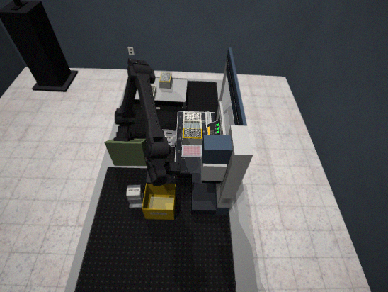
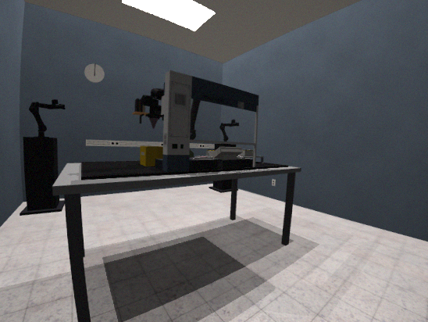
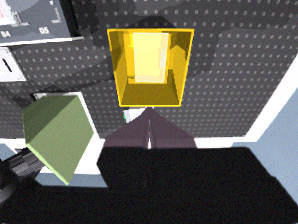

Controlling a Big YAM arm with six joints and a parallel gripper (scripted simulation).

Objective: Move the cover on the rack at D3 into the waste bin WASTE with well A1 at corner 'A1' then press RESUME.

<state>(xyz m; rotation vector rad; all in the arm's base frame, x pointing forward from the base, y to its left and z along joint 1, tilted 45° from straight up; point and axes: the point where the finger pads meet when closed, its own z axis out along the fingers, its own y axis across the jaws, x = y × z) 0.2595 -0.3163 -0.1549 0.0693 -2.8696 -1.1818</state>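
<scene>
My hand is 200 mm above the resume key box, 140 mm past it and 50 mm to the right of it. The rest, counted from my hand: clear cover: 250 mm below, 10 mm ahead; then yellow waste bin: 230 mm below; then liquid handler tower: 330 mm ahead, 40 mm to the left, 10 mm above.
</scene>
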